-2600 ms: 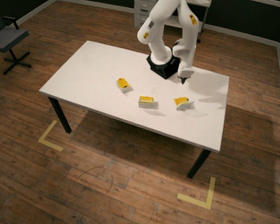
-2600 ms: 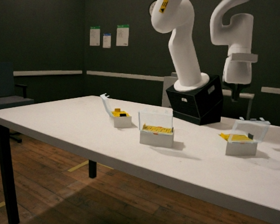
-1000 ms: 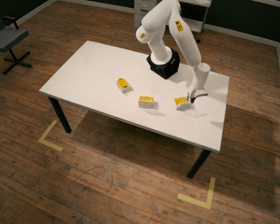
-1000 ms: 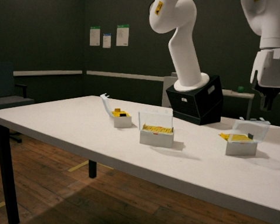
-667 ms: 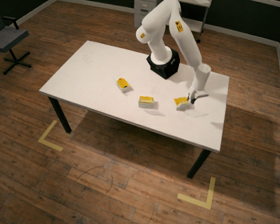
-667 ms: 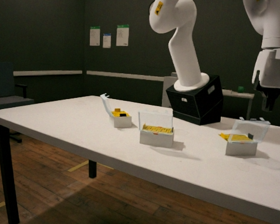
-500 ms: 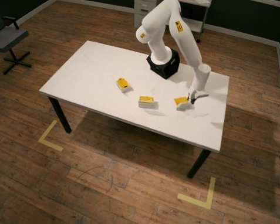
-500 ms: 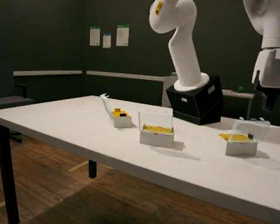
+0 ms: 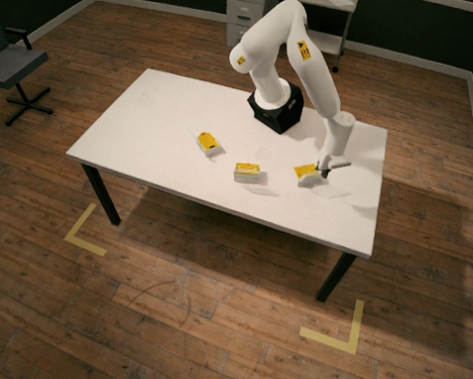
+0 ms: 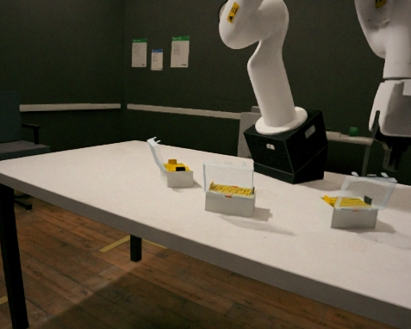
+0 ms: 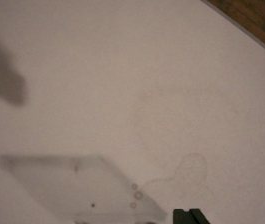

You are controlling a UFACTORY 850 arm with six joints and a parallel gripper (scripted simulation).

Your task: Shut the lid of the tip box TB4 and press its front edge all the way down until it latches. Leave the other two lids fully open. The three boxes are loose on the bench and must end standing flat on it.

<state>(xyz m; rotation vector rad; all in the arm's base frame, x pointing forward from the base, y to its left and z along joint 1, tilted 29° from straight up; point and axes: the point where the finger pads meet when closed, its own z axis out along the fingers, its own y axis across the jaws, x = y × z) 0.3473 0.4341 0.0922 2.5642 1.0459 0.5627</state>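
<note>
Right now the clear lid is 5 cm behind my hand, 5 cm to the right of it and 9 cm below it.
</note>
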